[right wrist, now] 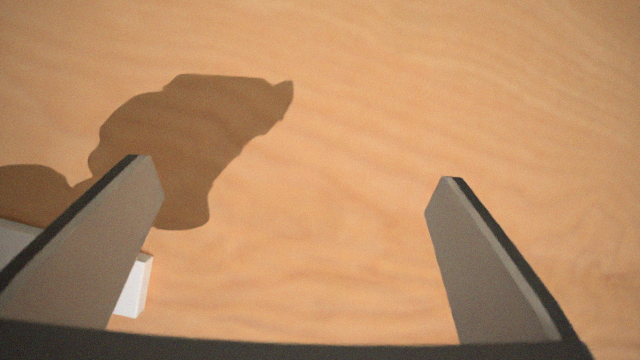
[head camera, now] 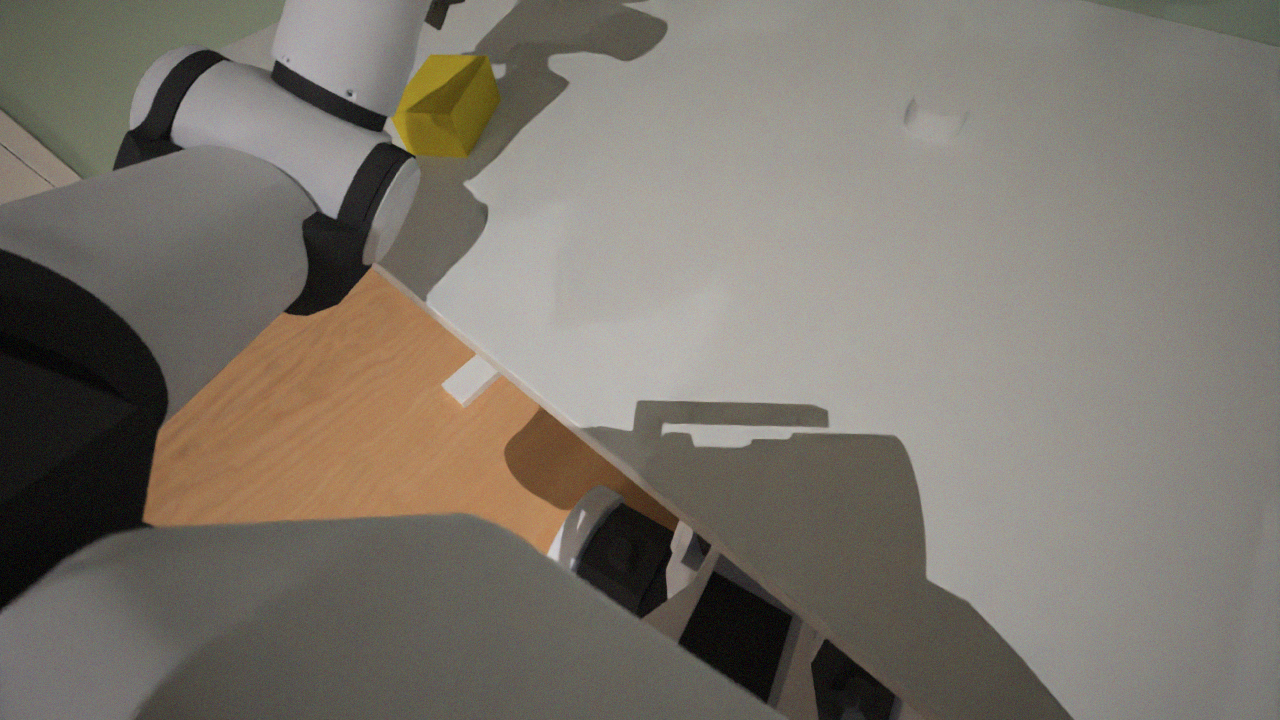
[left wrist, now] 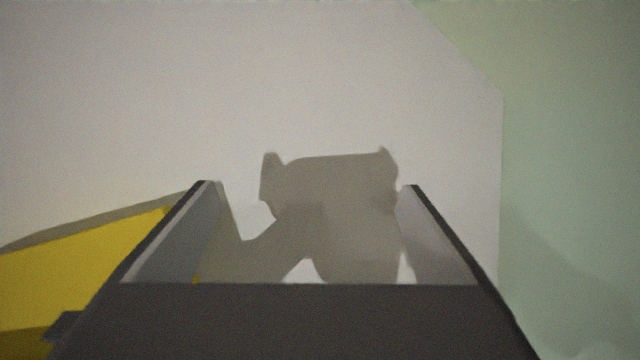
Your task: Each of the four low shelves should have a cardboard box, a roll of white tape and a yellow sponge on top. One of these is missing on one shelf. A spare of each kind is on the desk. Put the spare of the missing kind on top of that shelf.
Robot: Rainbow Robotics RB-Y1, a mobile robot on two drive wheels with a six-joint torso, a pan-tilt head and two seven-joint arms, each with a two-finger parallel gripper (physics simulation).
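Places are measured from the robot's base along level axes (x right, y ahead, z up), in millimetres.
Where they show: left gripper, fingertip midpoint: point(left wrist: 309, 195); right gripper, fingertip midpoint: point(right wrist: 298, 186).
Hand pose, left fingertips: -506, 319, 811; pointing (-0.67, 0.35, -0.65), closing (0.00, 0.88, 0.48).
Note:
Each offset is from my left fingertips to the centre of the thing, as dx, dy, dz. Level surfaces: height alone.
A yellow sponge {+55, -107, -68} point(head camera: 452, 107) point(left wrist: 75, 270) is on the white desk {dz -90} point(head camera: 787, 268) point(left wrist: 300, 75), beside my left arm in the head view and outside the left-hand finger in the left wrist view. A white roll {+477, +90, -78} point(head camera: 933, 123), probably the tape, is on the desk at the upper right, faint against the white top. My left gripper point(left wrist: 309, 195) is open and empty over the desk, with its shadow beyond the fingers. My right gripper point(right wrist: 298, 186) is open and empty above the wooden floor {dz -810} point(right wrist: 350, 100). No cardboard box or low shelf shows.
The desk edge point(head camera: 537, 400) runs diagonally beside the wooden floor. A small white block point(head camera: 469, 380) point(right wrist: 134, 290) lies by this edge. My left arm covers the left of the head view. A green surface point(head camera: 53, 80) point(left wrist: 570, 150) lies beyond the desk.

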